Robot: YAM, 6 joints.
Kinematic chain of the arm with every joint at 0, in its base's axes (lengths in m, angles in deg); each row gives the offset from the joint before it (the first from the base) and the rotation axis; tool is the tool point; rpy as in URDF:
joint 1: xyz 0 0 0.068 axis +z
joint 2: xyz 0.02 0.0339 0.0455 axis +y
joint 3: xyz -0.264 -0.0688 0 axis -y
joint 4: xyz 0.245 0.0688 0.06 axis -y
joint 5: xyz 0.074 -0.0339 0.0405 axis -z
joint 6: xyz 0.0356 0 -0.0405 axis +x
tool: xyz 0 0 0 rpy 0 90 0
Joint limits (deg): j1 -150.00..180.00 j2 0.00..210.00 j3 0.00..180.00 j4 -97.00..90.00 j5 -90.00..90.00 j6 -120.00..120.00
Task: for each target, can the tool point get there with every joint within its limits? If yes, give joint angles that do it. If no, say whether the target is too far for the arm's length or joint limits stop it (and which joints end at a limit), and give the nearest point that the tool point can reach.
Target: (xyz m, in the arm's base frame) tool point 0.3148 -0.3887 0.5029
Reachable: yes | joints -51.21 134.58 161.22 -6.41 -2.91 -89.14
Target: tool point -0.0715 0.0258 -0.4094
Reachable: no: joint limits stop it (at a limit: joint 2) | nearest point -0.0964 0.0348 -0.3495 | short by 0.065 m
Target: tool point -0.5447 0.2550 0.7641
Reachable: no: too far | nearest point -0.3958 0.1853 0.5801 | short by 0.247 m
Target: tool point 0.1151 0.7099 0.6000
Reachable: no: too far | nearest point 0.0854 0.5268 0.4710 | short by 0.226 m
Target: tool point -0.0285 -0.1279 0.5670
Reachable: yes | joints -93.96 54.32 83.90 9.90 33.36 -87.42
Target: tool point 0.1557 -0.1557 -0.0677
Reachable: yes | joints -44.53 150.75 60.32 -53.32 2.95 98.92
